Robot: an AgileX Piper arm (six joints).
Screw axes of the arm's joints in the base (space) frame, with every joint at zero. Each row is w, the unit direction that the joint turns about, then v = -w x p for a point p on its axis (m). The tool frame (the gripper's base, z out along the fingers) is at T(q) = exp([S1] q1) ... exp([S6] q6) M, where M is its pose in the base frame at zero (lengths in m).
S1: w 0 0 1 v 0 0 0
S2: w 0 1 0 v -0.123 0 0
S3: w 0 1 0 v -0.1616 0 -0.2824
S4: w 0.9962 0 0.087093 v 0 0.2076 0
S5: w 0 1 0 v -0.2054 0 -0.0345
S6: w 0.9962 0 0.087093 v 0 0.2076 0
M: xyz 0.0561 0 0.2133 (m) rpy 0 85.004 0 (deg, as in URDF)
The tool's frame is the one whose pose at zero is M.
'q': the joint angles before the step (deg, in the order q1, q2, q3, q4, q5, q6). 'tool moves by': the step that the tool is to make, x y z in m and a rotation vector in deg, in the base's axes. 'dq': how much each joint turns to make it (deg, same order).
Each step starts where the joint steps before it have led.
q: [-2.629, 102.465, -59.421, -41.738, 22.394, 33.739]
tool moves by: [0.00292, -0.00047, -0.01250, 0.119, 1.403, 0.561]
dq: [-0.162, 2.070, -0.002, -0.414, -0.889, -0.001]
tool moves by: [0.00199, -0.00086, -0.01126, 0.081, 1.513, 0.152]
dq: [-0.162, 1.865, -0.085, -0.203, -0.358, 0.002]
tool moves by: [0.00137, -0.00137, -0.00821, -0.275, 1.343, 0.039]
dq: [-0.157, 1.430, -0.201, -0.386, 0.133, -0.001]
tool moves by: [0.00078, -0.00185, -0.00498, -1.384, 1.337, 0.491]
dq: [-0.046, 0.966, -0.246, -1.605, 0.812, 0.193]
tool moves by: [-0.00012, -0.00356, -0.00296, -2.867, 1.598, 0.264]
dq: [0.026, 0.713, -0.243, -3.699, 2.029, 1.537]
